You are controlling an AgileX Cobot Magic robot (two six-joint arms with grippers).
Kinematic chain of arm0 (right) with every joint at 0, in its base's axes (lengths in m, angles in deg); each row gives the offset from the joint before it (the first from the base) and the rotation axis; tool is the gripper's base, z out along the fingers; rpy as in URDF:
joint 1: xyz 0 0 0.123 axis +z
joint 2: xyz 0 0 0 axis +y
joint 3: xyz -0.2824 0 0.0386 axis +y
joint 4: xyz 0.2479 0 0.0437 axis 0.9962 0 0.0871
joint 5: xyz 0 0 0 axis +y
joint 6: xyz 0.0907 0 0.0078 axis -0.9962 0 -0.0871
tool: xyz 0 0 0 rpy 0 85 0
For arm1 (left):
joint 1: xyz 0 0 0.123 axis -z
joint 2: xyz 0 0 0 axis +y
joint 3: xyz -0.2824 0 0.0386 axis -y
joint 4: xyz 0.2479 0 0.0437 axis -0.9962 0 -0.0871
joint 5: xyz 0 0 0 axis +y
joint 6: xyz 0.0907 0 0.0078 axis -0.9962 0 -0.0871
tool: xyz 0 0 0 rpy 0 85 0
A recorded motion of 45 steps. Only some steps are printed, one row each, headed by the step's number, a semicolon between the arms.
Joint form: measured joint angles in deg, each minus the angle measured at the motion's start. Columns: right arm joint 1, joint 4, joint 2, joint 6, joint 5, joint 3; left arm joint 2, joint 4, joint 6, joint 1, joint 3, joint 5.
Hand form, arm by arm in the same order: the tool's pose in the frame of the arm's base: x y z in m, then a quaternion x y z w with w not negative. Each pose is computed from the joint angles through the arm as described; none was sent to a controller.
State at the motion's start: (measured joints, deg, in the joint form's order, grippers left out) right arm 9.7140 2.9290 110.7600 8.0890 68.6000 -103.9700; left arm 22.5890 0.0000 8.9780 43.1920 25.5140 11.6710
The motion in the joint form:
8: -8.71 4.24 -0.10 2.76 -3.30 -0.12; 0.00 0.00 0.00 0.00 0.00 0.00
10: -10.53 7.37 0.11 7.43 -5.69 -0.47; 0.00 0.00 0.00 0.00 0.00 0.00
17: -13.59 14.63 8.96 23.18 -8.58 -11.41; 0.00 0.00 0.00 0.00 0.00 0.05
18: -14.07 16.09 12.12 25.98 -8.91 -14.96; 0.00 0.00 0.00 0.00 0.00 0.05
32: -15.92 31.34 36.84 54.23 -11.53 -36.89; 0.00 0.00 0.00 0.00 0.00 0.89
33: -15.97 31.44 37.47 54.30 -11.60 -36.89; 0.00 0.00 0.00 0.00 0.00 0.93
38: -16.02 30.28 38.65 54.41 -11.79 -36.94; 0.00 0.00 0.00 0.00 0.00 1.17
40: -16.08 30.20 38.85 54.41 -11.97 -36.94; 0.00 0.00 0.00 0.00 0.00 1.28
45: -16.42 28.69 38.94 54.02 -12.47 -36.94; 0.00 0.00 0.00 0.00 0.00 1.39
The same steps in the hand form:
8: 0.4224 0.0177 0.3055 -0.08682 0.97402 0.04350 0.20457; 0.0658 -0.0618 0.3173 0.21468 0.69755 -0.30059 0.61399
10: 0.4274 0.0084 0.3080 -0.10233 0.96594 0.05469 0.23128; 0.0658 -0.0618 0.3173 0.21468 0.69755 -0.30059 0.61399
17: 0.4708 -0.0080 0.2992 -0.18816 0.93521 0.06195 0.29351; 0.0658 -0.0618 0.3172 0.21477 0.69784 -0.30045 0.61370
18: 0.4838 -0.0111 0.2922 -0.20313 0.92851 0.06325 0.30431; 0.0658 -0.0618 0.3172 0.21477 0.69784 -0.30045 0.61370
32: 0.5593 -0.0175 0.1914 -0.35545 0.85356 0.08782 0.37065; 0.0657 -0.0617 0.3159 0.21624 0.70260 -0.29809 0.60888
33: 0.5601 -0.0180 0.1853 -0.35433 0.85530 0.09022 0.36712; 0.0657 -0.0617 0.3159 0.21631 0.70283 -0.29797 0.60865
38: 0.5613 -0.0200 0.1733 -0.35691 0.85951 0.08510 0.35583; 0.0657 -0.0617 0.3155 0.21673 0.70419 -0.29729 0.60726
40: 0.5617 -0.0208 0.1714 -0.35596 0.86023 0.08421 0.35526; 0.0657 -0.0617 0.3153 0.21692 0.70481 -0.29698 0.60663
45: 0.5620 -0.0261 0.1698 -0.35410 0.86359 0.07168 0.35170; 0.0657 -0.0617 0.3151 0.21711 0.70542 -0.29667 0.60599

